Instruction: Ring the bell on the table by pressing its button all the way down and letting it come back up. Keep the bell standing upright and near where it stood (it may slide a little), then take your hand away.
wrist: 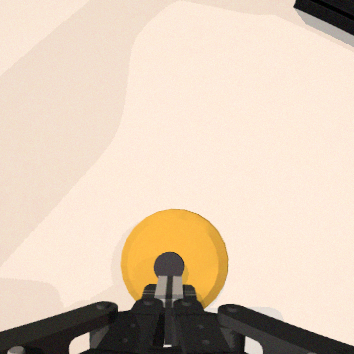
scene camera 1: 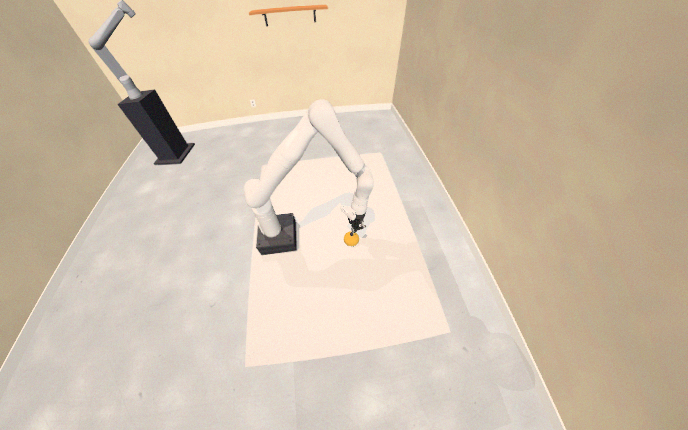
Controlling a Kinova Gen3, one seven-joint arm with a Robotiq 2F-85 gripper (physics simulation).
Labels:
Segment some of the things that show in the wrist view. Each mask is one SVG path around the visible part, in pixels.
My gripper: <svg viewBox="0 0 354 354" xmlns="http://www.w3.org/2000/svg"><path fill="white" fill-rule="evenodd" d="M0 331L0 354L69 354L71 340L89 332L89 348L77 354L249 354L244 351L245 336L256 340L261 345L262 354L354 354L354 345L312 332L239 304L221 304L217 307L217 313L205 311L201 302L196 298L194 286L182 284L182 276L158 275L157 283L145 285L141 298L137 299L129 310L118 311L118 306L114 302L97 301Z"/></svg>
An orange bell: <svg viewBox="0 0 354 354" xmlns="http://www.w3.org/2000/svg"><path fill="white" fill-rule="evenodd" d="M146 216L133 227L121 251L121 274L128 293L136 301L141 298L145 285L157 283L158 275L182 276L182 284L191 284L195 287L196 298L201 302L204 309L218 295L224 285L228 272L227 250L219 231L209 220L198 213L186 209L169 208Z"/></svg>

